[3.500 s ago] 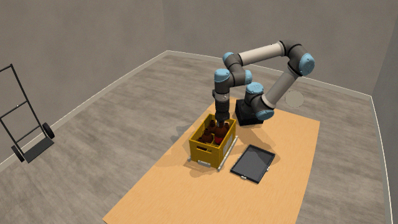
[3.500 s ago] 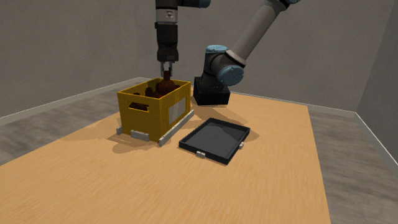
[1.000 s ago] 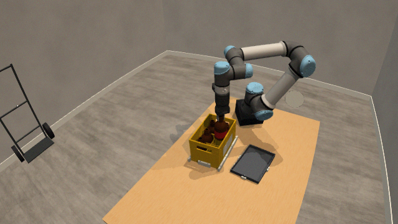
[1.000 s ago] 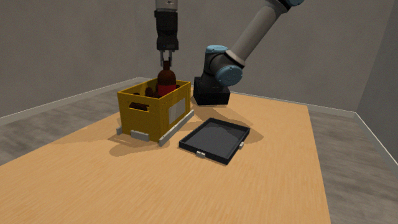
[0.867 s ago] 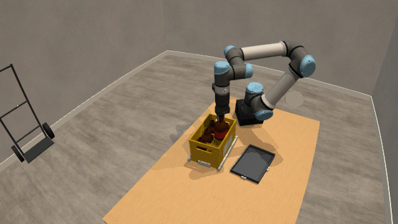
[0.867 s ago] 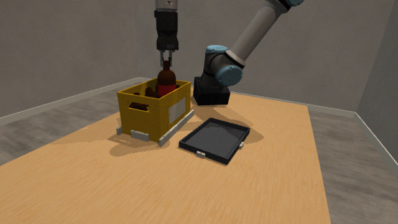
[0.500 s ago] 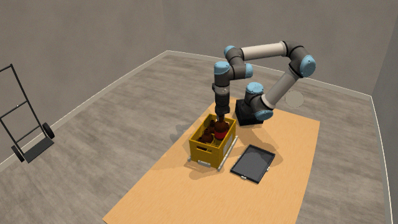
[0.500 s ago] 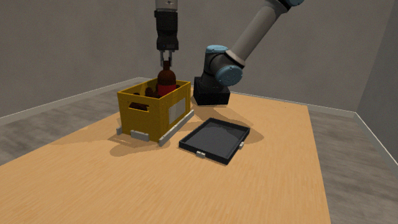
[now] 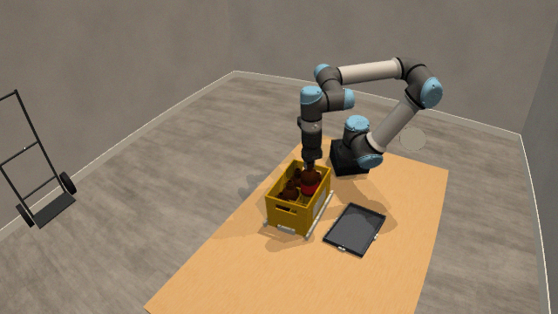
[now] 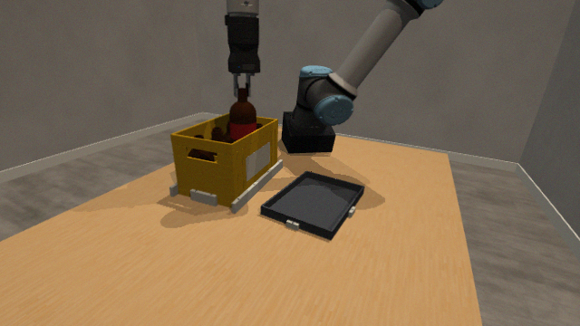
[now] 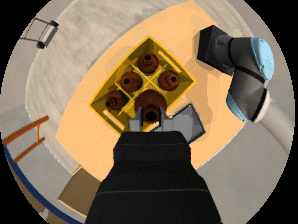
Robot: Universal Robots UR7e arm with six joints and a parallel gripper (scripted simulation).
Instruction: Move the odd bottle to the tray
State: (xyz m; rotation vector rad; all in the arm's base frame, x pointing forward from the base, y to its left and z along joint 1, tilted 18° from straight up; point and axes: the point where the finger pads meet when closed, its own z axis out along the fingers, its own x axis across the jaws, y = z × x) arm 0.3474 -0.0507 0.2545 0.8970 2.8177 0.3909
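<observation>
Now: the bottle 70 mm below my hand. The rest, counted from my hand: yellow crate (10 mm ahead, 40 mm to the right, 200 mm below); dark tray (20 mm behind, 230 mm to the left, 270 mm below).
</observation>
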